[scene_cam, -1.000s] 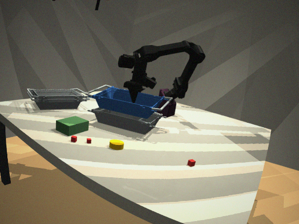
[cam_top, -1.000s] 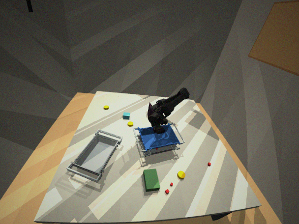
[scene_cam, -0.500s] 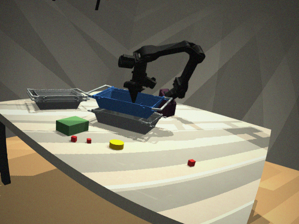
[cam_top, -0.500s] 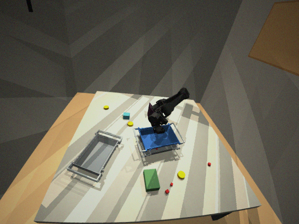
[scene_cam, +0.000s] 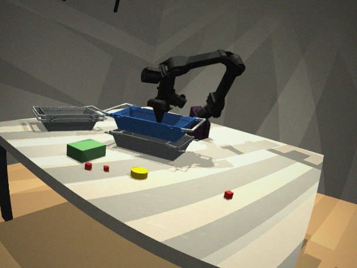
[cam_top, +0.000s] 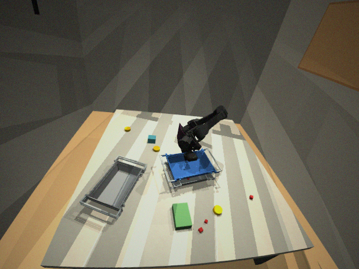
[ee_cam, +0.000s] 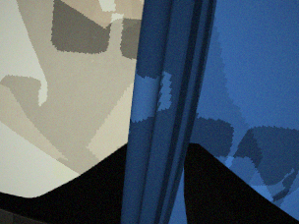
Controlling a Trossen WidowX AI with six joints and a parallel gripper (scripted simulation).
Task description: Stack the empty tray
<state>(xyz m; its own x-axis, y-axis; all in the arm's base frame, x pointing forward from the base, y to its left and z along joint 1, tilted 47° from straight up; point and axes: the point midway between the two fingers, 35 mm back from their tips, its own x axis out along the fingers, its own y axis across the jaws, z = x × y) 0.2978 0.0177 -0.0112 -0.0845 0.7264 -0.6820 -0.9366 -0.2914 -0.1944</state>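
Now: the blue tray 70 mm ahead of my gripper tip, 30 mm to the left of it and 30 mm above it. From my gripper tip the other things lie so: cyan cube (250 mm to the right, 240 mm behind, 60 mm below); then green block (350 mm ahead, 60 mm below, 20 mm to the right).
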